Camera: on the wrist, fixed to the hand. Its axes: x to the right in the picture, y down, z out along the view.
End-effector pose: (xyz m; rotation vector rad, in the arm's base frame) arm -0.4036 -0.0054 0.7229 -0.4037 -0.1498 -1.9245
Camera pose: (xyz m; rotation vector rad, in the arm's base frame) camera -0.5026 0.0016 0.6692 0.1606 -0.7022 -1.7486
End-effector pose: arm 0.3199 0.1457 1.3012 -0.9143 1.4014 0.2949
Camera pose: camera 0.3326 0.0382 1.3334 -0.3569 1.4694 -0.2274
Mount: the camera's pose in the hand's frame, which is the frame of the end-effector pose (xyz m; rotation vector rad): 0.0081 -0.0892 -0.0687 0.6845 0.1120 0.0136
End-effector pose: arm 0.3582 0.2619 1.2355 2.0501 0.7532 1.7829
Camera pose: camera 0.2756 0.3320 1.2038 -2.0481 -1.3571 -1.5855
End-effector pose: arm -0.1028 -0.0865 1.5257 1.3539 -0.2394 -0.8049
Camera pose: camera -0.0899 -0.0387 1.4243 2.0290 -0.4620 -0.6533
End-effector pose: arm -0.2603 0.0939 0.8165 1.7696 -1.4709 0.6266
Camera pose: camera -0.1659 0.1494 0.8439 2.1744 -1.2711 1.3308
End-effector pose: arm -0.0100 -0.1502 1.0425 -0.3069 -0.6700 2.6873
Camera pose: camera 0.0278 -0.0452 1.0256 -0.2681 0.2956 2.6908
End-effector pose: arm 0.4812 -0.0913 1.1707 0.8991 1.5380 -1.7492
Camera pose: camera 0.4092 -0.0129 1.2082 1.3398 0.9785 -2.2911
